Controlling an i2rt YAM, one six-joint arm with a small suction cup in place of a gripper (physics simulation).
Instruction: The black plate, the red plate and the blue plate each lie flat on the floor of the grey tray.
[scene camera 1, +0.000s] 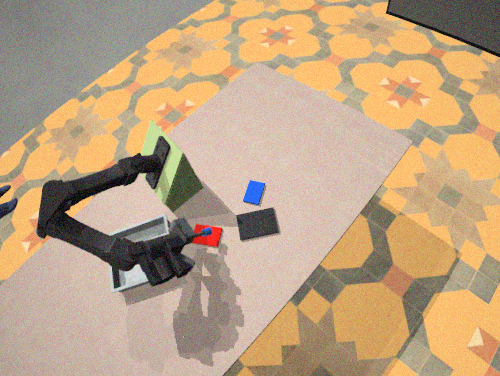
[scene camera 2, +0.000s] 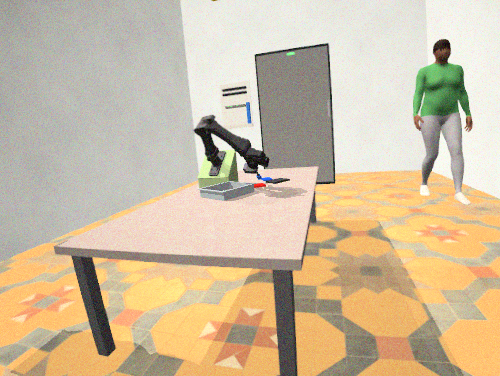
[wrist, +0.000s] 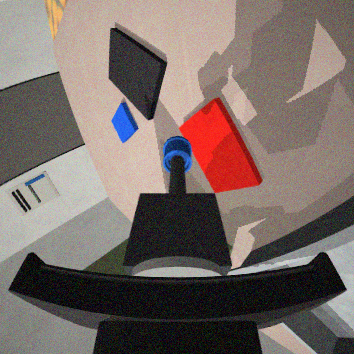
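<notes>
The red plate lies flat on the table beside the grey tray. The black plate and the smaller blue plate lie flat on the table, farther from the tray. My gripper, a blue suction cup, is open and carries nothing. It hangs a little above the red plate, over it in the first scene view. The arm hides part of the tray's inside; no plate shows in the visible part.
The green wedge-shaped base carries the arm, next to the tray. The table edge runs past the black plate's outer side. A person in green stands on the floor beyond the table.
</notes>
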